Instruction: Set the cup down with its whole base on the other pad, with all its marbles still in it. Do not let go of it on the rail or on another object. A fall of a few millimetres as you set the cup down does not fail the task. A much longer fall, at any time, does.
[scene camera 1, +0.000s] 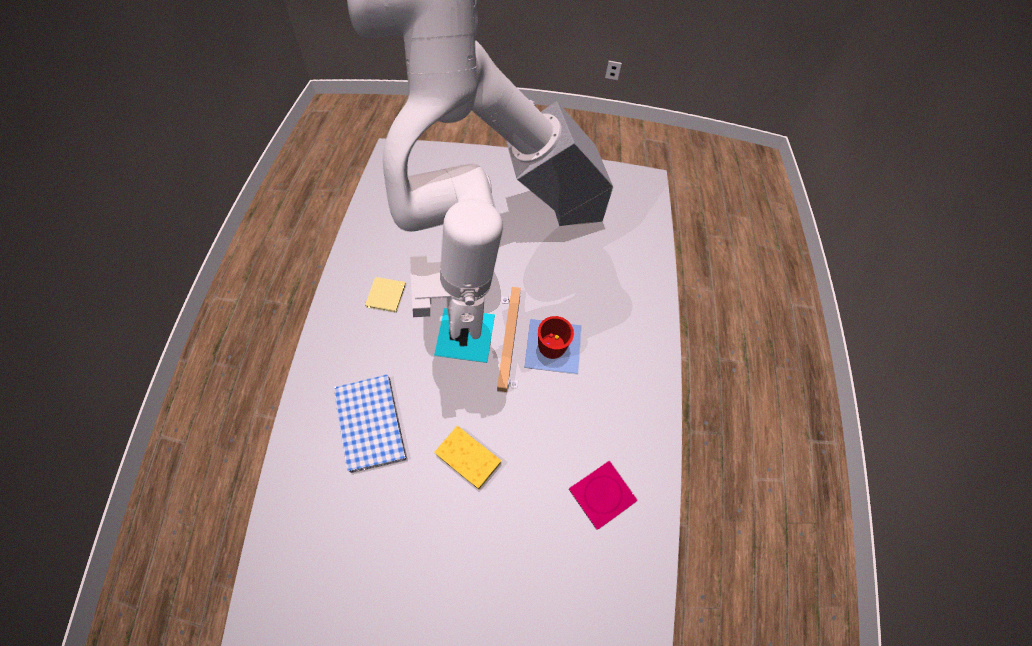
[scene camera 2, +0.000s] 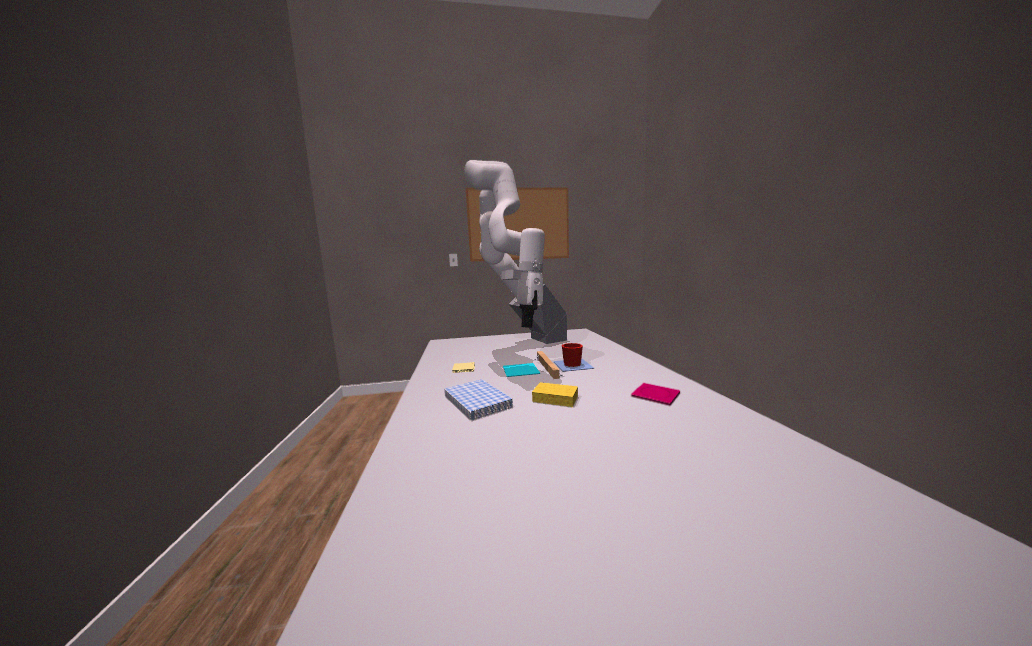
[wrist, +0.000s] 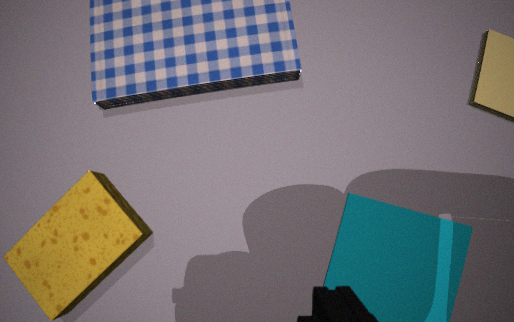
Labels:
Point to a red cup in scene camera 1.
556, 325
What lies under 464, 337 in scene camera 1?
My gripper.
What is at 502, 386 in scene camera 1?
A wooden rail.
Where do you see my gripper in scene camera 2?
526, 327

